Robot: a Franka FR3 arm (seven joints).
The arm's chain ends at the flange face. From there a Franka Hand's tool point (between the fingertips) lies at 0.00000 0.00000 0.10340 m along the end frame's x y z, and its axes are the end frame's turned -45 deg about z.
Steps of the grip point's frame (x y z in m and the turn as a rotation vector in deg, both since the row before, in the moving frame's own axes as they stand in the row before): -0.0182 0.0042 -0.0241 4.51 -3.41 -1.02; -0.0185 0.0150 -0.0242 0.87 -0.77 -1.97; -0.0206 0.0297 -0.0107 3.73 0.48 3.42
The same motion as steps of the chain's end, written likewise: 0.0002 0.0172 -0.0236 0.78 -5.60 -1.02; -0.0004 0.0238 -0.0242 0.07 -1.16 -1.97; 0.0104 0.0411 -0.0105 2.98 -2.30 3.42
